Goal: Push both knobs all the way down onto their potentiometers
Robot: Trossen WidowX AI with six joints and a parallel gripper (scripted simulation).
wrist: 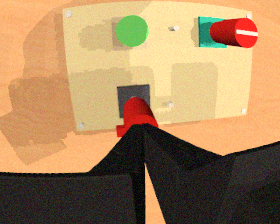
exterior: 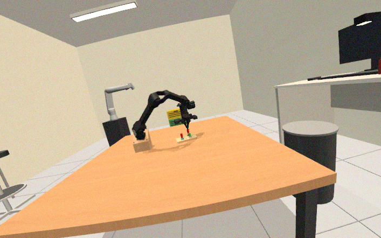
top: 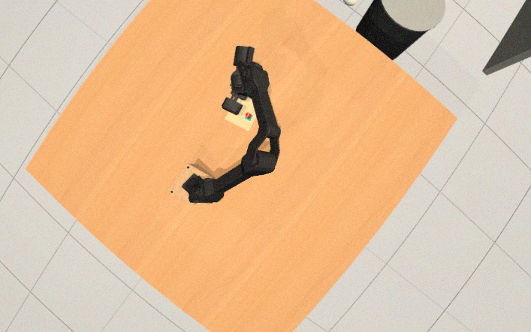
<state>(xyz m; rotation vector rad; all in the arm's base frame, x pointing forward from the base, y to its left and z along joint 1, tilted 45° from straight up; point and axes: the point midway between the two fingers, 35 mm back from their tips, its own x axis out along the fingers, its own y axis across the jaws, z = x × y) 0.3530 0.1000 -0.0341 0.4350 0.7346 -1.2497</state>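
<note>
My gripper tip is 1 cm above the red knob.
</note>
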